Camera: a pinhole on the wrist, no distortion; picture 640 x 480 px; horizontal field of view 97.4 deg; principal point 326.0 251.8 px. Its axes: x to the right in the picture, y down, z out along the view. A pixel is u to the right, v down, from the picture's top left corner.
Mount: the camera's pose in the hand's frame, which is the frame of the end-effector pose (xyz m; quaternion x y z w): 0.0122 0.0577 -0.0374 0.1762 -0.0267 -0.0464 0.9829
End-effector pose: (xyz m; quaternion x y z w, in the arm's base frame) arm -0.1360 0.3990 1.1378 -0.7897 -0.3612 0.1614 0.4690
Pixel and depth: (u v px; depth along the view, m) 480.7 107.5 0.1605
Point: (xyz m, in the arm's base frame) -0.1663 0.5378 1.1717
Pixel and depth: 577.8 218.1 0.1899
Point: -0.1233 0.6194 1.1207
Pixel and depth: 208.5 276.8 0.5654
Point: -0.6381 0.5456 0.9182
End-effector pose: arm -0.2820 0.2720 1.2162 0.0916 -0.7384 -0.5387 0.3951
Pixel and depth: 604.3 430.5 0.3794
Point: -0.7867 0.4060 1.4549
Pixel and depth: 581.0 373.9 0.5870
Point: -1.0439 0.4441 1.4377
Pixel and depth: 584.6 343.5 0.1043
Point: -0.3901 0.2865 1.2963
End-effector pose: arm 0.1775 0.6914 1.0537 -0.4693 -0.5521 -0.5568 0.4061
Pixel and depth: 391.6 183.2 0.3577
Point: 0.0324 0.9740 1.0655
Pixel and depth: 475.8 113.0 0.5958
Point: -0.2913 1.1639 1.1813
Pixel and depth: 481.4 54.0 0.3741
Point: -0.1722 0.9507 1.1290
